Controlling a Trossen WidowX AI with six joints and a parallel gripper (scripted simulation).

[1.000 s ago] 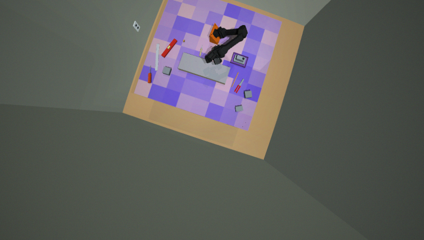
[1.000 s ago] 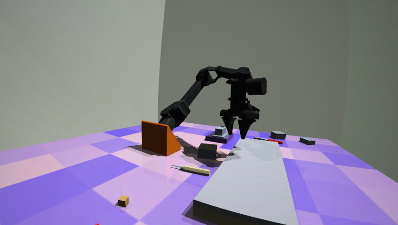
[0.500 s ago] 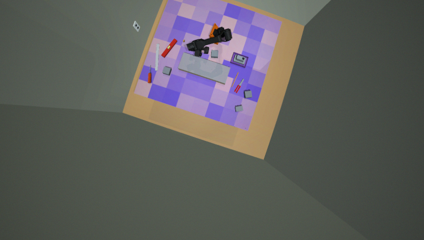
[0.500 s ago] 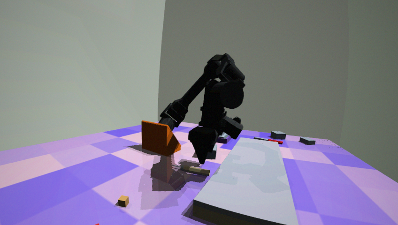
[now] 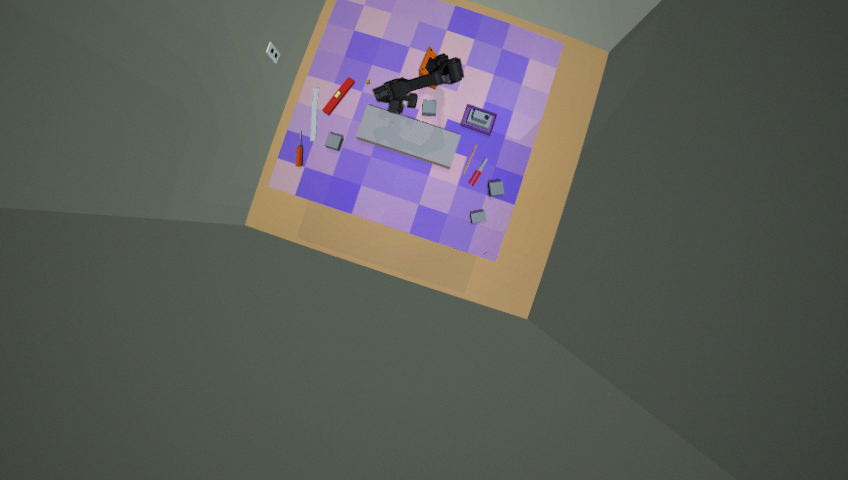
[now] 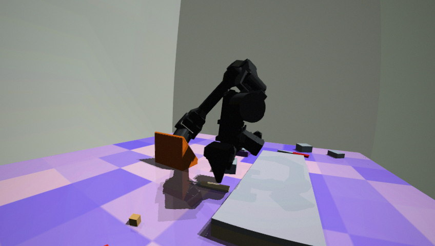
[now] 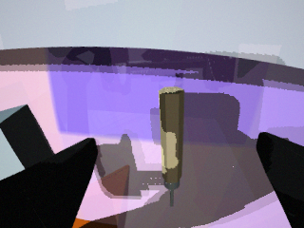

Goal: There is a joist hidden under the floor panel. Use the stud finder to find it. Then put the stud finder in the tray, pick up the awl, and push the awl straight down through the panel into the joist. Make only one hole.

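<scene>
Right now my gripper tip is 6 cm past the awl, 4 cm above it and 1 cm to the left of it. From my gripper tip the other things lie so: purple tray 41 cm to the left, 10 cm behind, 3 cm below; then tan cube 22 cm to the right, 7 cm behind, 4 cm below; then red level 34 cm to the right, 6 cm ahead, 3 cm below.
</scene>
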